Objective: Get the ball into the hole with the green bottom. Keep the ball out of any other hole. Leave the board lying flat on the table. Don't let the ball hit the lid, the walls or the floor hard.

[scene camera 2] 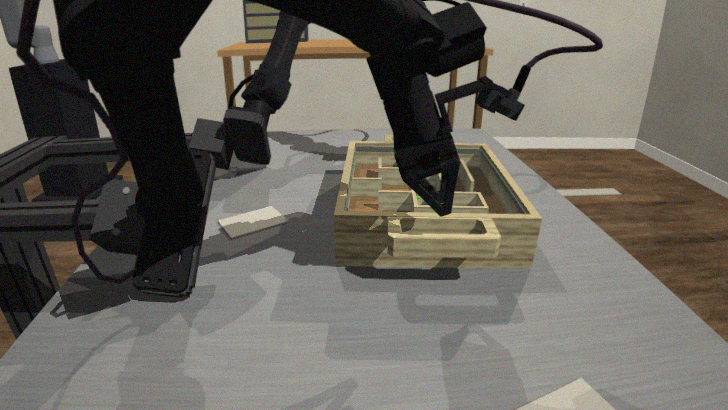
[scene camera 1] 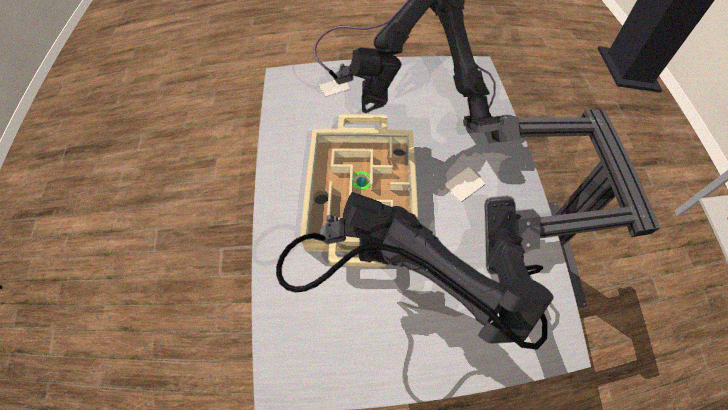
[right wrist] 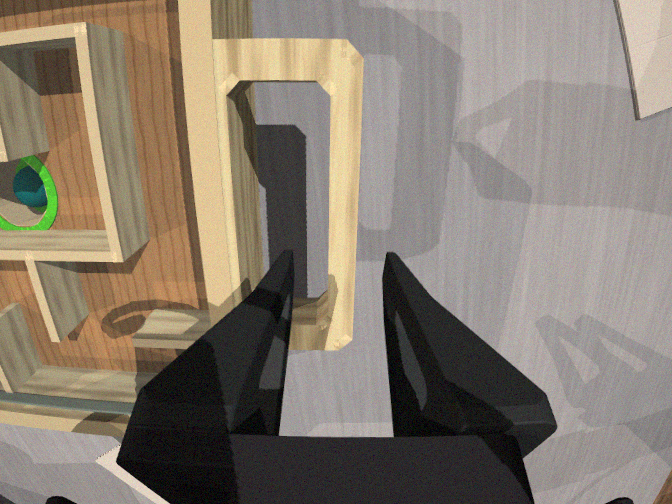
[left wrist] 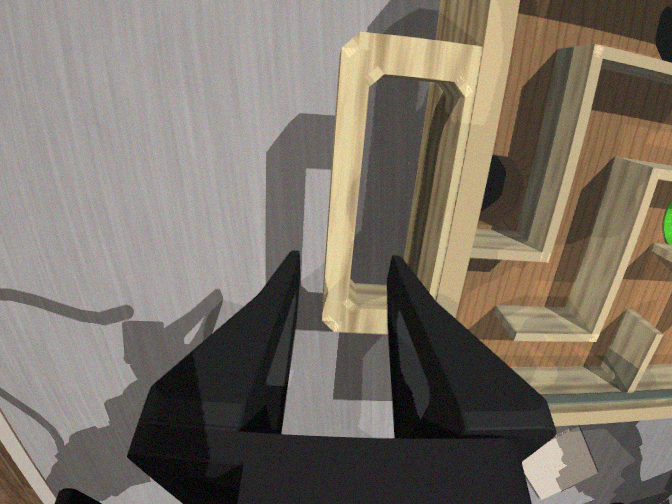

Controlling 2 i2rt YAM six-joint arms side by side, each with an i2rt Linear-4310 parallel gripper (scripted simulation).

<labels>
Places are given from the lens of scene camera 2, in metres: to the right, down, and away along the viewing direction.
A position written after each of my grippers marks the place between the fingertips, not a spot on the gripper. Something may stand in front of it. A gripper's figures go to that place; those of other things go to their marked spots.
my right gripper (scene camera 2: 443, 208): 0.10, 0.00, 0.53
wooden maze board (scene camera 2: 377, 215): 0.02, 0.01, 0.59
</labels>
